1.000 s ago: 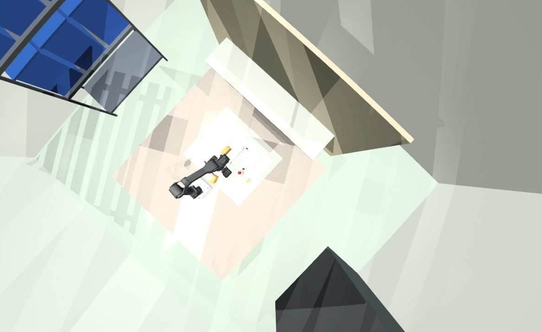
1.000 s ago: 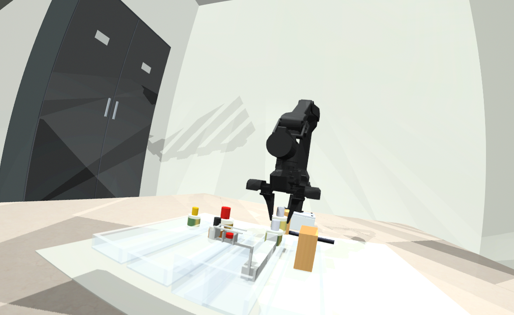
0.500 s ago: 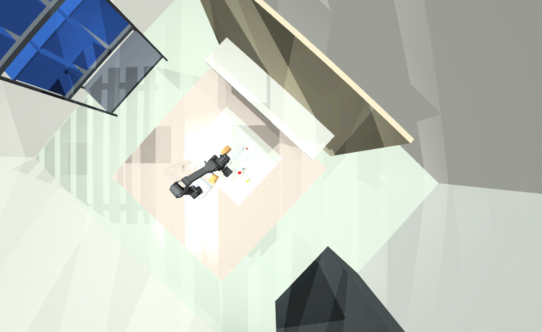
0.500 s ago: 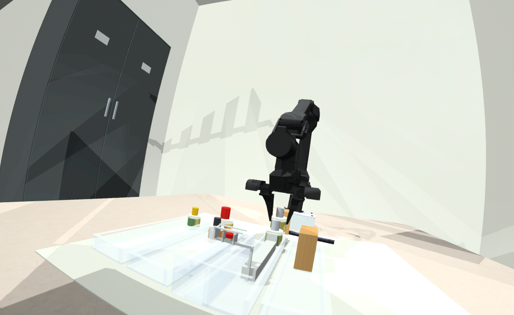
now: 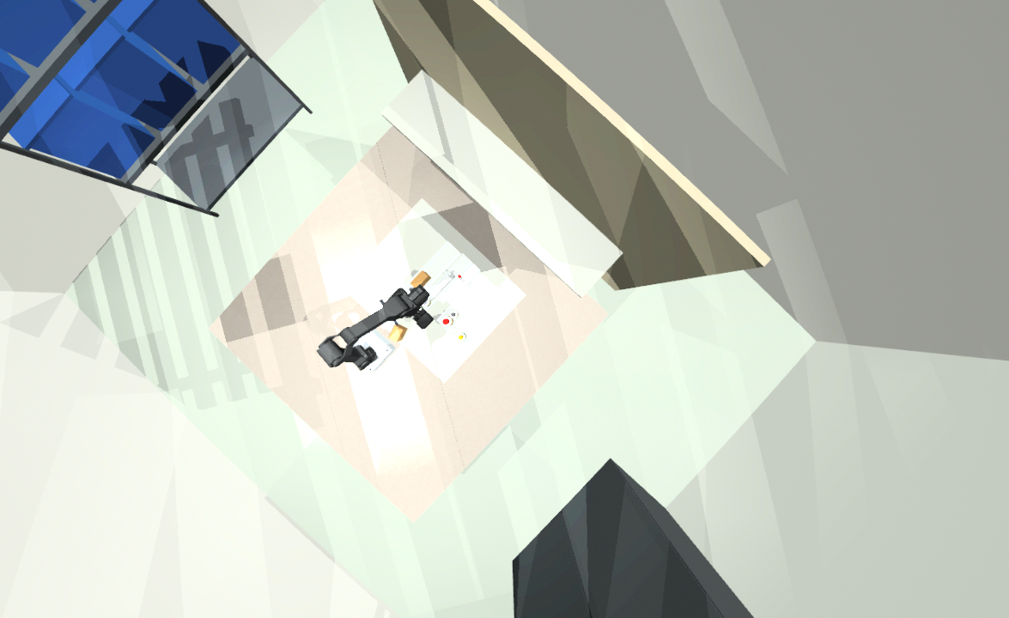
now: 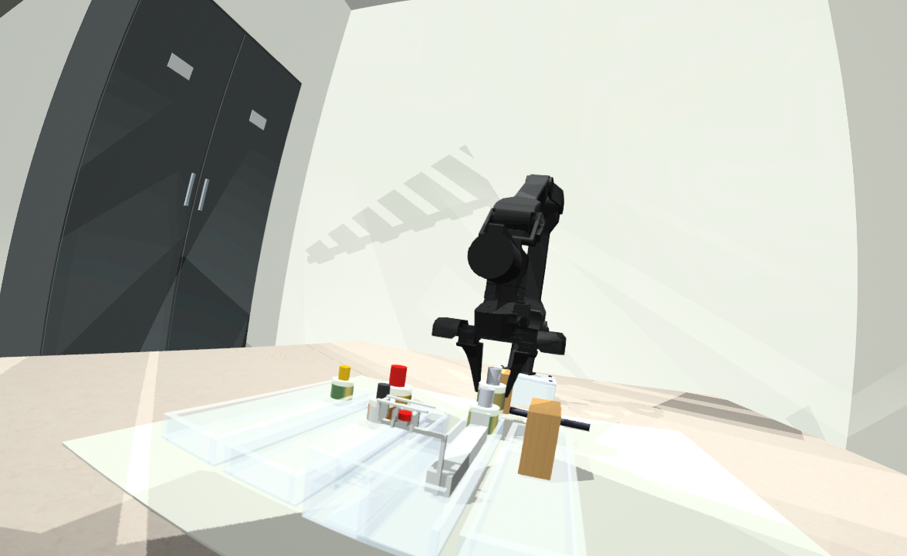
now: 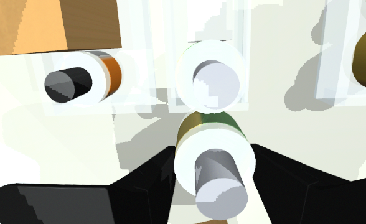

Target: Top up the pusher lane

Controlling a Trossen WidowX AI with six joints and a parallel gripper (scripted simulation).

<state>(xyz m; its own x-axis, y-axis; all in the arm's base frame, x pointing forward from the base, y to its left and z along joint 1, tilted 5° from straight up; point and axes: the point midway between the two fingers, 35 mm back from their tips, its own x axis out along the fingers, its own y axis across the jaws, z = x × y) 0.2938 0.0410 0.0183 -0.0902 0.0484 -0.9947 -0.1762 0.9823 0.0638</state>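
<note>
The wooden block lies 90 mm to the left of my gripper tip, 80 mm ahead of it and 20 mm below it.
</note>
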